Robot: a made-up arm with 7 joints. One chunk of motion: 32 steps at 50 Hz.
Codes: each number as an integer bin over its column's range. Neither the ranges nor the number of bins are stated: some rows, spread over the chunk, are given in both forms.
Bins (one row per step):
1: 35 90 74 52 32 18 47
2: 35 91 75 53 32 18 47
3: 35 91 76 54 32 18 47
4: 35 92 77 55 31 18 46
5: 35 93 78 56 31 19 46
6: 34 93 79 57 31 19 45
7: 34 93 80 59 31 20 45
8: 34 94 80 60 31 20 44
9: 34 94 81 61 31 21 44
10: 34 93 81 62 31 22 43
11: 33 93 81 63 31 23 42
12: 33 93 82 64 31 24 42
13: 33 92 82 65 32 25 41
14: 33 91 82 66 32 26 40
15: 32 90 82 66 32 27 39
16: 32 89 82 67 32 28 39
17: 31 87 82 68 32 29 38
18: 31 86 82 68 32 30 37
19: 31 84 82 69 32 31 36
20: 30 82 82 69 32 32 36
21: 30 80 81 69 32 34 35
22: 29 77 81 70 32 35 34
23: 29 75 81 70 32 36 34
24: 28 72 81 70 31 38 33
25: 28 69 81 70 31 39 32
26: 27 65 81 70 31 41 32
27: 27 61 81 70 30 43 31
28: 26 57 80 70 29 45 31
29: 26 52 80 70 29 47 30
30: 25 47 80 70 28 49 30
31: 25 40 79 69 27 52 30
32: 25 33 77 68 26 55 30
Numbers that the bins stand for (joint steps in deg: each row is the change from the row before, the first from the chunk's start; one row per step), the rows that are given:
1: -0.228 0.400 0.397 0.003 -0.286 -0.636 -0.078
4: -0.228 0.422 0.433 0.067 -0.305 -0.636 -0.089
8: -0.247 0.444 0.470 0.173 -0.305 -0.596 -0.111
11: -0.267 0.433 0.482 0.236 -0.305 -0.535 -0.133
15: -0.286 0.400 0.494 0.300 -0.286 -0.455 -0.167
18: -0.305 0.356 0.494 0.342 -0.286 -0.394 -0.189
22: -0.343 0.256 0.482 0.385 -0.286 -0.293 -0.222
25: -0.363 0.167 0.482 0.385 -0.305 -0.212 -0.244
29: -0.401 -0.022 0.470 0.385 -0.343 -0.051 -0.267
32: -0.420 -0.233 0.433 0.342 -0.401 0.111 -0.267
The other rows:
2: -0.228 0.411 0.409 0.024 -0.286 -0.636 -0.078
3: -0.228 0.411 0.421 0.045 -0.286 -0.636 -0.078
5: -0.228 0.433 0.445 0.088 -0.305 -0.616 -0.089
6: -0.247 0.433 0.458 0.109 -0.305 -0.616 -0.100
7: -0.247 0.433 0.470 0.152 -0.305 -0.596 -0.100
9: -0.247 0.444 0.482 0.194 -0.305 -0.576 -0.111
10: -0.247 0.433 0.482 0.215 -0.305 -0.556 -0.122
12: -0.267 0.433 0.494 0.258 -0.305 -0.515 -0.133
13: -0.267 0.422 0.494 0.279 -0.286 -0.495 -0.144
14: -0.267 0.411 0.494 0.300 -0.286 -0.475 -0.156
16: -0.286 0.389 0.494 0.321 -0.286 -0.434 -0.167
17: -0.305 0.367 0.494 0.342 -0.286 -0.414 -0.178
19: -0.305 0.333 0.494 0.364 -0.286 -0.374 -0.200
20: -0.324 0.311 0.494 0.364 -0.286 -0.354 -0.200
21: -0.324 0.289 0.482 0.364 -0.286 -0.313 -0.211
23: -0.343 0.233 0.482 0.385 -0.286 -0.273 -0.222
24: -0.363 0.200 0.482 0.385 -0.305 -0.232 -0.233
26: -0.382 0.122 0.482 0.385 -0.305 -0.172 -0.244
27: -0.382 0.078 0.482 0.385 -0.324 -0.131 -0.256
28: -0.401 0.033 0.470 0.385 -0.343 -0.091 -0.256
30: -0.420 -0.078 0.470 0.385 -0.363 -0.010 -0.267
31: -0.420 -0.156 0.458 0.364 -0.382 0.051 -0.267

